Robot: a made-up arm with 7 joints.
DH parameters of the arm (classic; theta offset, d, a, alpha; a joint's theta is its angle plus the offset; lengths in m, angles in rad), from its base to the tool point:
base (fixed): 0 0.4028 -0.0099 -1.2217
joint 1: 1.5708 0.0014 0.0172 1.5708
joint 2: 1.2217 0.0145 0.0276 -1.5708
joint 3: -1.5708 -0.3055 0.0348 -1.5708
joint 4: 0 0.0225 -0.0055 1.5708
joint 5: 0 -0.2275 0.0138 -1.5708
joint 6: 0 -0.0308 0.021 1.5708
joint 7: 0.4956 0 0.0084 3.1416
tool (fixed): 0.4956 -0.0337 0 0
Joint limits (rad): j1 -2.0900..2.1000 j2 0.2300..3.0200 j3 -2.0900..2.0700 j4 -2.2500..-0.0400 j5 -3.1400..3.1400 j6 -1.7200..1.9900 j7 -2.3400..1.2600
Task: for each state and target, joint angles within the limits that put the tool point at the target. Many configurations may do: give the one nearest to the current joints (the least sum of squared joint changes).
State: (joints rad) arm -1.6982 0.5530 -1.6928 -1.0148 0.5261 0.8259 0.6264
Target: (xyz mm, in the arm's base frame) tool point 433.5 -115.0 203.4
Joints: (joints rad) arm -1.2964 0.3950 -1.8584 -0.7223 0.4993 0.9663 0.6079
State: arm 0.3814 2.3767 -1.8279 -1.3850 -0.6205 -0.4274 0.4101
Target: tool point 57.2 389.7 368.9
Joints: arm -0.0107 2.0243 -1.2908 -1.4130 -0.6056 -0.4639 0.4334
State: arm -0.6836 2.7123 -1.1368 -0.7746 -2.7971 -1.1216 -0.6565
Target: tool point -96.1 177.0 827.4
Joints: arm -0.6444 2.9156 -1.0588 -0.7256 -2.7923 -1.1163 -0.6604
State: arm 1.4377 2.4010 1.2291 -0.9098 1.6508 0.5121 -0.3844
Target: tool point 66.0 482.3 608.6
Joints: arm 1.4215 1.7245 1.2365 -0.4868 1.7605 0.6753 -0.3733
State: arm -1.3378 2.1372 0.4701 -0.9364 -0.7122 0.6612 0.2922
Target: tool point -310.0 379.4 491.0
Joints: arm -2.0900 2.1477 1.2365 -0.7655 -0.6440 0.5685 0.3280
